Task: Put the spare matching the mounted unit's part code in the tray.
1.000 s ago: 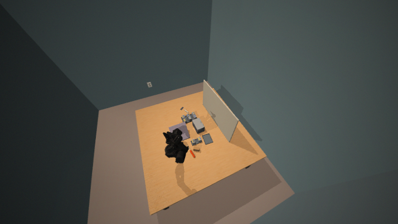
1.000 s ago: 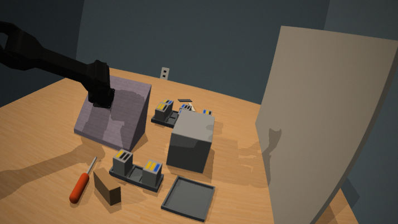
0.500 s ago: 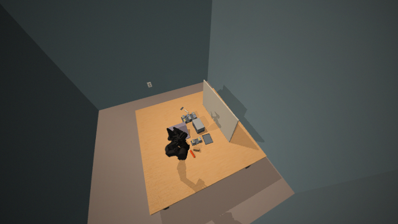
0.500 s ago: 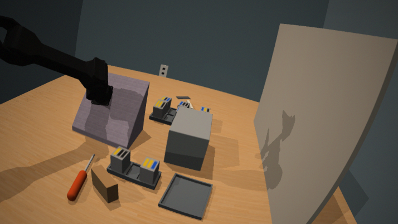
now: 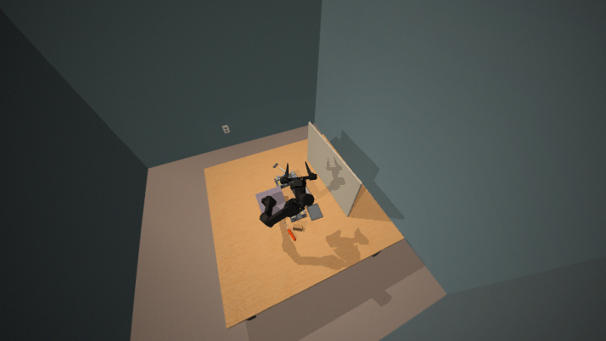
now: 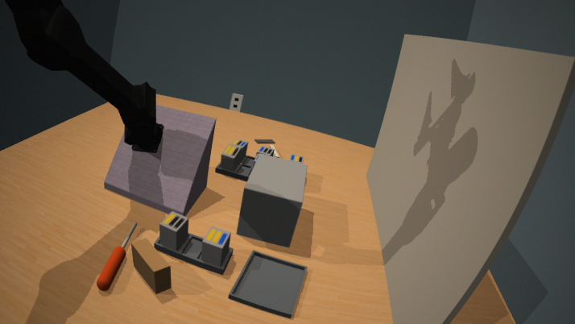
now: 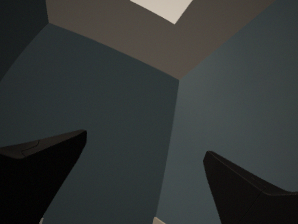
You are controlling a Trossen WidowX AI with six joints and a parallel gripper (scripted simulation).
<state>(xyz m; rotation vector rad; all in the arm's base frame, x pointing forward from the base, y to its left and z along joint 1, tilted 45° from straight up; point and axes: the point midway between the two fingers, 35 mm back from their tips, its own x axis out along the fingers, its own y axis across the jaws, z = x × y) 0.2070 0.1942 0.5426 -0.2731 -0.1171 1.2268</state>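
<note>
Now: the grey spare block 63 cm below my gripper tip, 3 cm to the left of it and 3 cm behind it. The rest, counted from my gripper tip: brown block: 64 cm below, 6 cm to the right, 4 cm behind; then beige panel: 44 cm below, 38 cm ahead, 17 cm to the left; then low rack: 66 cm below, 3 cm to the left, 1 cm ahead.
</note>
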